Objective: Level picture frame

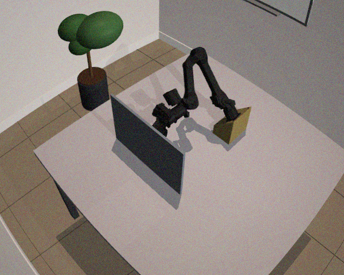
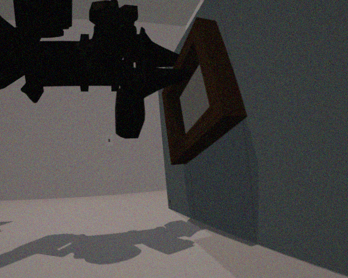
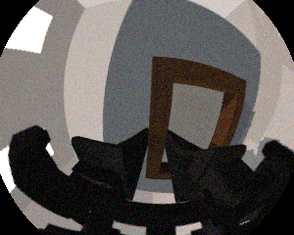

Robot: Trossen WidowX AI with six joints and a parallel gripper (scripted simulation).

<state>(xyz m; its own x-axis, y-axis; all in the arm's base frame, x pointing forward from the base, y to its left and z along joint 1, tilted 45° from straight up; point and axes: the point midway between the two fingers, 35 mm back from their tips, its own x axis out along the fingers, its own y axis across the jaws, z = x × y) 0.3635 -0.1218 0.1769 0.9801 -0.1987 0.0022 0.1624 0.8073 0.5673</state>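
Right now the brown wooden picture frame is 50 mm below my gripper tip and 10 mm to the right of it. From my gripper tip the other things lie so: dark grey wall panel: 70 mm below, 10 mm to the right, 10 mm ahead.
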